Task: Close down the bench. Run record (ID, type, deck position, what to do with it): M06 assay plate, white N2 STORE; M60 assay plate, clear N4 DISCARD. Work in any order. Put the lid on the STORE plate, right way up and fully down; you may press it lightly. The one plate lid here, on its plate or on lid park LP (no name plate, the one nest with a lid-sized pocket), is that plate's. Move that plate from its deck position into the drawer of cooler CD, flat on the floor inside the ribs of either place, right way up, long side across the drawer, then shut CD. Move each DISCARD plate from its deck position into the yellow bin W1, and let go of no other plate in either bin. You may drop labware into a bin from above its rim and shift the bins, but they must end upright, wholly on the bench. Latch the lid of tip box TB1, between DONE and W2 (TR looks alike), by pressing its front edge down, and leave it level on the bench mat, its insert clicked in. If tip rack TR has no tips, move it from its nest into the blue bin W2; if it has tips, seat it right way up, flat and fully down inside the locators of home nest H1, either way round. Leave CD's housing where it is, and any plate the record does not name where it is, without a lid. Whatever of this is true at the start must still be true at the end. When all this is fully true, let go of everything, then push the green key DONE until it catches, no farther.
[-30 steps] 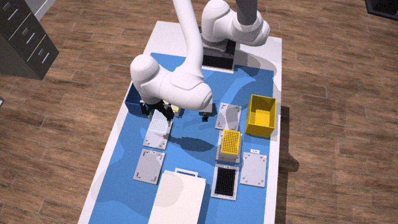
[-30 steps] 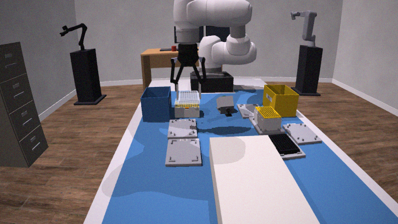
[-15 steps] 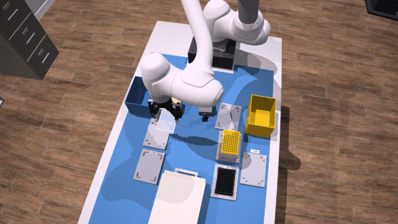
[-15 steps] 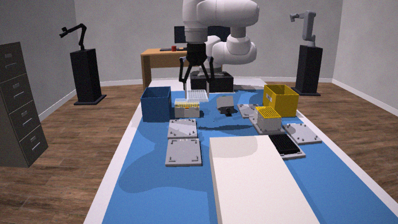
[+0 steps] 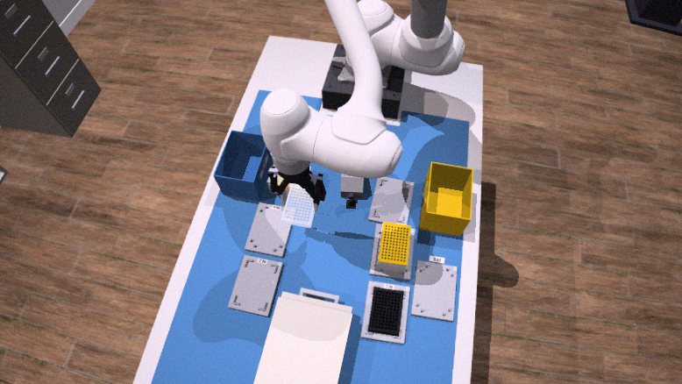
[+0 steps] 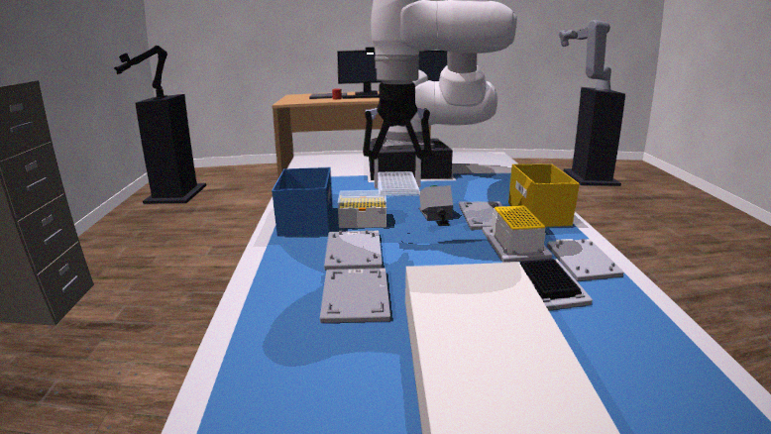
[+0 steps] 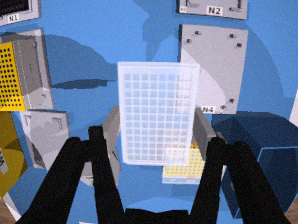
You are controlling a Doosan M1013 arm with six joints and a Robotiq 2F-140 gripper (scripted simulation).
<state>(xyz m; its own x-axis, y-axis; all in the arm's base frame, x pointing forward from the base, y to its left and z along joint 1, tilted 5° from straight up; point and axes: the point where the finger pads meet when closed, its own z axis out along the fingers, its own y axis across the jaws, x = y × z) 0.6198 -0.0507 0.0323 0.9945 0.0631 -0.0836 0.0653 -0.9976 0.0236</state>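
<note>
My gripper is now 17 cm past the yellow bin W1, 41 cm to the right of it and 13 cm above it. From my hand the other things lie so: nest N4 (4 cm ahead, 10 cm to the right, 16 cm below); clear assay plate (2 cm below); tip box TB1 (13 cm behind, 9 cm to the right, 12 cm below).
</note>
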